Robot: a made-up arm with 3 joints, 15 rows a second.
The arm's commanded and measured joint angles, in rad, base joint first. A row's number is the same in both.
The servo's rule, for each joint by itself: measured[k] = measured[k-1] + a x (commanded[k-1-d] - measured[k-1]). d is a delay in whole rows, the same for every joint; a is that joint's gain. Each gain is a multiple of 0.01, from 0.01 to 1. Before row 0 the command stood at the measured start. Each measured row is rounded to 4 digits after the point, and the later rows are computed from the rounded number. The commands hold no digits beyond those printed.
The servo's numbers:
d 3
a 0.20 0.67 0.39
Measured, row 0:
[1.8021, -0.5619, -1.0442]
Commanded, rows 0 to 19:
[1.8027, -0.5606, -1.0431]
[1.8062, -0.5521, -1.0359]
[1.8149, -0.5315, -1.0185]
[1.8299, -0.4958, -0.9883]
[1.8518, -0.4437, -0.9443]
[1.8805, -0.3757, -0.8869]
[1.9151, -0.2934, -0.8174]
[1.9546, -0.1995, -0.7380]
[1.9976, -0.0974, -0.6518]
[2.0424, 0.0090, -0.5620]
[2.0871, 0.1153, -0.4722]
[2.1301, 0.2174, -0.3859]
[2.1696, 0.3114, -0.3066]
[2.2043, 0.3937, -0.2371]
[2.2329, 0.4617, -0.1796]
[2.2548, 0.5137, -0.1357]
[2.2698, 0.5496, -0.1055]
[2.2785, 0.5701, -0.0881]
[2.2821, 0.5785, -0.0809]
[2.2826, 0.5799, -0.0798]
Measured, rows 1 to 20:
[1.8021, -0.5619, -1.0442]
[1.8021, -0.5619, -1.0442]
[1.8021, -0.5619, -1.0442]
[1.8022, -0.5610, -1.0438]
[1.8030, -0.5550, -1.0407]
[1.8054, -0.5393, -1.0320]
[1.8103, -0.5102, -1.0150]
[1.8186, -0.4656, -0.9874]
[1.8310, -0.4054, -0.9482]
[1.8478, -0.3304, -0.8972]
[1.8692, -0.2427, -0.8351]
[1.8949, -0.1453, -0.7636]
[1.9244, -0.0419, -0.6850]
[1.9569, 0.0634, -0.6020]
[1.9915, 0.1666, -0.5177]
[2.0271, 0.2636, -0.4354]
[2.0625, 0.3508, -0.3581]
[2.0966, 0.4251, -0.2885]
[2.1282, 0.4845, -0.2289]
[2.1565, 0.5281, -0.1808]

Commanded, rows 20 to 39:
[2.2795, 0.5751, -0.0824]
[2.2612, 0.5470, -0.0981]
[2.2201, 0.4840, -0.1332]
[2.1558, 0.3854, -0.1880]
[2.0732, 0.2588, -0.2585]
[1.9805, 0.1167, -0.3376]
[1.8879, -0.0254, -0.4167]
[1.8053, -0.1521, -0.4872]
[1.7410, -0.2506, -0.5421]
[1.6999, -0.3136, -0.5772]
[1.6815, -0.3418, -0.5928]
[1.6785, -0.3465, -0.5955]
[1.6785, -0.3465, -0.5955]
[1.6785, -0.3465, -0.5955]
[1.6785, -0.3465, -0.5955]
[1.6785, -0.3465, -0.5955]
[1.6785, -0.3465, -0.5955]
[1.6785, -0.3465, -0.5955]
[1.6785, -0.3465, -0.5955]
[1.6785, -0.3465, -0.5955]
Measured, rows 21 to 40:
[2.1809, 0.5562, -0.1446]
[2.2011, 0.5711, -0.1198]
[2.2174, 0.5770, -0.1042]
[2.2298, 0.5757, -0.0957]
[2.2361, 0.5565, -0.0966]
[2.2329, 0.5079, -0.1109]
[2.2175, 0.4258, -0.1410]
[2.1886, 0.3139, -0.1868]
[2.1470, 0.1818, -0.2456]
[2.0952, 0.0430, -0.3123]
[2.0372, -0.0877, -0.3805]
[1.9780, -0.1968, -0.4435]
[1.9224, -0.2751, -0.4956]
[1.8742, -0.3198, -0.5335]
[1.8351, -0.3377, -0.5577]
[1.8038, -0.3436, -0.5724]
[1.7787, -0.3455, -0.5814]
[1.7587, -0.3462, -0.5869]
[1.7427, -0.3464, -0.5903]
[1.7299, -0.3465, -0.5923]

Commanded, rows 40 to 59:
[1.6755, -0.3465, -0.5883]
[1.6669, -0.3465, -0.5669]
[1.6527, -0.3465, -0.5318]
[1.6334, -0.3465, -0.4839]
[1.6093, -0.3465, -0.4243]
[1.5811, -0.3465, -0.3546]
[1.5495, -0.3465, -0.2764]
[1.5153, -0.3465, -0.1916]
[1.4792, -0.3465, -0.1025]
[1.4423, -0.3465, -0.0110]
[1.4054, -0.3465, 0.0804]
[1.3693, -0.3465, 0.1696]
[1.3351, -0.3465, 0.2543]
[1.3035, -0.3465, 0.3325]
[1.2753, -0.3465, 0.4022]
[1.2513, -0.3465, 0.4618]
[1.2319, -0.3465, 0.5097]
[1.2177, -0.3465, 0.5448]
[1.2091, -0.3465, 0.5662]
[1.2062, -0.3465, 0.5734]
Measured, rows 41 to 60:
[1.7196, -0.3465, -0.5935]
[1.7114, -0.3465, -0.5943]
[1.7048, -0.3465, -0.5948]
[1.6989, -0.3465, -0.5923]
[1.6925, -0.3465, -0.5824]
[1.6845, -0.3465, -0.5627]
[1.6743, -0.3465, -0.5320]
[1.6613, -0.3465, -0.4900]
[1.6453, -0.3465, -0.4372]
[1.6261, -0.3465, -0.3745]
[1.6039, -0.3465, -0.3032]
[1.5790, -0.3465, -0.2249]
[1.5517, -0.3465, -0.1415]
[1.5224, -0.3465, -0.0550]
[1.4918, -0.3465, 0.0326]
[1.4605, -0.3465, 0.1191]
[1.4291, -0.3465, 0.2023]
[1.3983, -0.3465, 0.2803]
[1.3689, -0.3465, 0.3511]
[1.3415, -0.3465, 0.4130]

